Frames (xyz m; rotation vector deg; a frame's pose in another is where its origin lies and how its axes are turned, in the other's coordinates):
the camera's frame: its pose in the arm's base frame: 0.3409 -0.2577 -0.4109 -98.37 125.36 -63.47
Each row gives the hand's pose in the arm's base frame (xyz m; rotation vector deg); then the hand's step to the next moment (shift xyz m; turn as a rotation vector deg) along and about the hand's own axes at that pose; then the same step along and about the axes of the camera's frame.
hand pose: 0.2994 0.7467 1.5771 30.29 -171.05 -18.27
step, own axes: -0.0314 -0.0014 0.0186 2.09 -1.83 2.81
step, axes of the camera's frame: -0.0272 -0.0079 0.0230 1.29 3.08 2.11
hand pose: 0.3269 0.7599 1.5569 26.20 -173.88 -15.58
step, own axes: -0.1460 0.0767 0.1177 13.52 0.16 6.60
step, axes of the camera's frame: -0.1893 -0.0073 0.0720 5.11 14.06 -1.59
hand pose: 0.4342 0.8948 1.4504 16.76 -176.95 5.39
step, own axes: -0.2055 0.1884 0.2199 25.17 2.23 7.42
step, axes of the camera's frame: -0.3140 0.0401 0.1608 9.12 23.55 -7.48
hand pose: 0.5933 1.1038 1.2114 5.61 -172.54 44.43
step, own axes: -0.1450 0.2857 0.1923 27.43 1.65 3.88
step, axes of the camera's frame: -0.2853 0.1111 0.2142 9.97 23.15 -11.61
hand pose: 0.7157 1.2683 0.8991 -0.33 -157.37 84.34
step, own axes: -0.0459 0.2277 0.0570 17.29 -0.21 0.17
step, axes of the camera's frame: -0.1533 0.1108 0.1464 5.92 13.20 -9.48
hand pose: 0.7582 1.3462 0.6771 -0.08 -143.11 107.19
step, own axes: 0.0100 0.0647 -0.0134 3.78 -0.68 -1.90
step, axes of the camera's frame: -0.0425 0.0467 0.0220 0.15 2.26 -3.64
